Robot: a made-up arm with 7 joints.
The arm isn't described. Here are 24 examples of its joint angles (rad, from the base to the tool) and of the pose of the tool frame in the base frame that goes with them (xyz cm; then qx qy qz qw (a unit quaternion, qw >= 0)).
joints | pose
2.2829 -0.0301 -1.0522 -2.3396 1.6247 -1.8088 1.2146 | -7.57 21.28 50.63 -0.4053 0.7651 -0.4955 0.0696
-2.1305 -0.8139 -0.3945 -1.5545 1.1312 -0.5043 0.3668 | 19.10 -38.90 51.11 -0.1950 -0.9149 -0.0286 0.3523
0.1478 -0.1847 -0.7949 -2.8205 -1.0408 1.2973 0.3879 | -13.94 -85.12 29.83 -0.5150 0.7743 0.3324 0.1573
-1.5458 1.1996 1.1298 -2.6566 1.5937 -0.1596 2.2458 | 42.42 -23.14 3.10 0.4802 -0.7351 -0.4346 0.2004
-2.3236 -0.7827 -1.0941 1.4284 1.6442 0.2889 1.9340 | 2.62 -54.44 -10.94 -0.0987 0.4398 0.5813 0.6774
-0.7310 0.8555 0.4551 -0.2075 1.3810 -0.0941 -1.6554 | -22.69 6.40 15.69 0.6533 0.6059 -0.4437 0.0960
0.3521 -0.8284 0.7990 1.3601 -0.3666 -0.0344 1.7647 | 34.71 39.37 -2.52 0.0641 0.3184 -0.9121 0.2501
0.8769 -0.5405 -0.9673 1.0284 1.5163 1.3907 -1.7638 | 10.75 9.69 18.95 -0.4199 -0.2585 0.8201 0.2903
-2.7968 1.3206 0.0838 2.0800 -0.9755 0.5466 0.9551 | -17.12 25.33 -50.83 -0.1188 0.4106 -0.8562 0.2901
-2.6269 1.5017 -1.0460 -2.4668 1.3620 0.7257 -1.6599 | 22.93 -25.27 -5.85 0.6123 -0.5299 -0.1655 0.5629
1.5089 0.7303 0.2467 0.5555 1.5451 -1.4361 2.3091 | 21.66 -47.43 30.99 -0.1983 0.8813 0.3304 0.2735
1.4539 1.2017 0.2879 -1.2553 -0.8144 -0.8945 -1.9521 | 11.23 -1.03 37.00 -0.2318 -0.8709 -0.2537 0.3512
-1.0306 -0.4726 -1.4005 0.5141 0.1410 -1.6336 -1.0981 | 0.59 -49.43 -26.65 -0.3333 0.4673 0.4665 0.6730
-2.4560 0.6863 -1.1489 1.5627 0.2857 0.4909 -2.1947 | -13.82 -33.59 -2.46 0.5648 0.3793 -0.4451 0.5822
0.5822 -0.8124 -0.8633 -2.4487 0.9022 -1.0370 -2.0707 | -10.61 5.69 32.07 -0.1094 -0.5888 0.7961 0.0871
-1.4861 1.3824 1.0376 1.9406 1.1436 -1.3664 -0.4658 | 22.32 -2.39 -25.60 0.3263 -0.1210 0.2193 0.9115
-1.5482 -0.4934 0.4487 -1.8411 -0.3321 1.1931 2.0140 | 72.40 -48.18 25.84 -0.3652 -0.5110 0.6138 0.4784
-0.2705 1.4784 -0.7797 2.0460 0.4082 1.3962 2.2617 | -47.58 45.51 8.59 -0.8744 0.1952 -0.4208 0.1421
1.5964 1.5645 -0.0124 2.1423 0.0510 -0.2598 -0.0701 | 33.85 -32.86 -30.79 0.1166 -0.2818 -0.8152 0.4924
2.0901 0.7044 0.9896 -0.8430 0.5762 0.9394 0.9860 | 63.50 -18.94 -20.59 -0.3592 -0.0303 0.8499 0.3843
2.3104 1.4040 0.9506 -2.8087 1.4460 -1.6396 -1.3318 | 27.69 -27.89 27.44 -0.6648 0.4695 0.0680 0.5770
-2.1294 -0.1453 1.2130 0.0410 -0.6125 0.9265 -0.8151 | -14.89 -53.55 -17.43 -0.5076 0.7783 0.1047 0.3545
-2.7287 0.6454 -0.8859 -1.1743 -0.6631 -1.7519 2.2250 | -29.25 -19.25 11.22 0.0462 -0.0172 -0.5804 0.8128
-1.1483 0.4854 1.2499 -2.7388 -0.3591 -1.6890 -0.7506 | 27.21 -44.75 -36.58 0.1724 -0.4546 -0.6851 0.5424
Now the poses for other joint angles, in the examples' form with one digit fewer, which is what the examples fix.
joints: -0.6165 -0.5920 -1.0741 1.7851 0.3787 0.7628 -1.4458
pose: 12.2 -20.5 -17.7 0.808 -0.224 -0.471 0.274
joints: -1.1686 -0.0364 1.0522 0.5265 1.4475 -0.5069 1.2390
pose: -20.1 4.8 -35.8 -0.197 -0.024 -0.972 0.122
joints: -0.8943 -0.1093 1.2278 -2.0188 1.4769 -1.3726 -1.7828
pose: -14.8 -19.2 -19.9 0.535 0.351 0.083 0.764
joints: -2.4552 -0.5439 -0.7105 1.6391 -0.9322 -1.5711 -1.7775
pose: 28.8 25.4 5.1 -0.512 -0.496 0.686 0.147
